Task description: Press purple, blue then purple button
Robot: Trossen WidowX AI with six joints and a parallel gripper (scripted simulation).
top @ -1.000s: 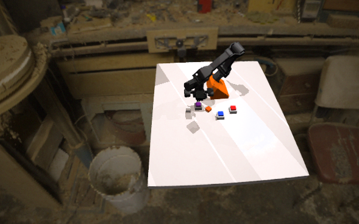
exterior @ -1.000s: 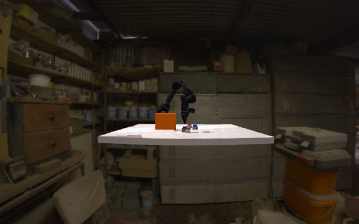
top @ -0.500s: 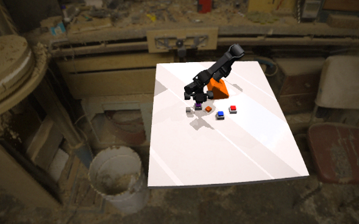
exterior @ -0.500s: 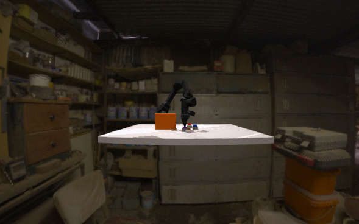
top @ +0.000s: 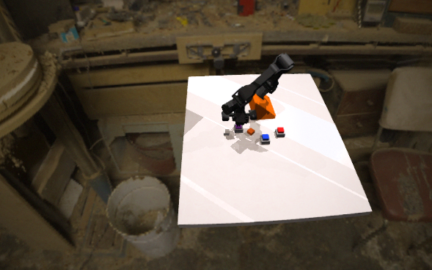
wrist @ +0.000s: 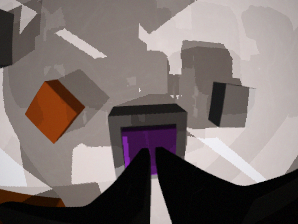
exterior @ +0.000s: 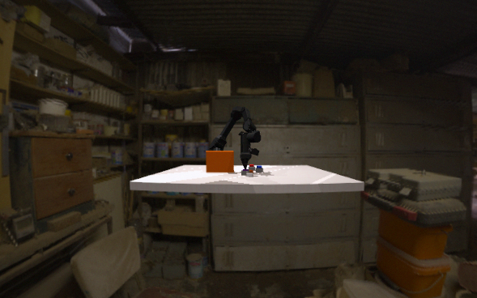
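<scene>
My gripper tip is now 10 mm above the purple button. From my gripper tip the other things lie so: orange block 70 mm to the left, 20 mm below, 20 mm ahead; blue button 140 mm to the left, 90 mm ahead; red button 230 mm to the left, 40 mm ahead.
</scene>
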